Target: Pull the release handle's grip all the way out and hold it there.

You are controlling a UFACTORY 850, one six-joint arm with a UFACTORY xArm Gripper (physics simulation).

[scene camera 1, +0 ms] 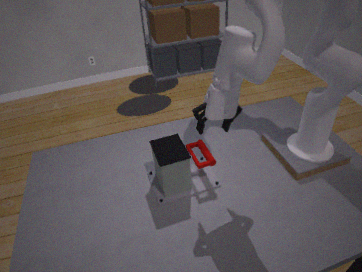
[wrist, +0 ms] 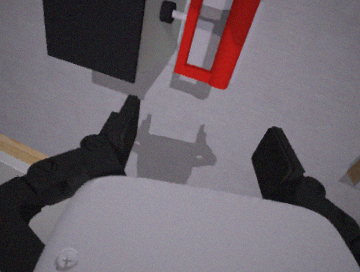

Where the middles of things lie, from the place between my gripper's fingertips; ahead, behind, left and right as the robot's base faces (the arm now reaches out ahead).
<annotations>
Now: the pale base plate (scene camera 1: 203, 179) 9 cm ahead of my hand, 6 cm to the right of it and 24 cm below it.
</annotations>
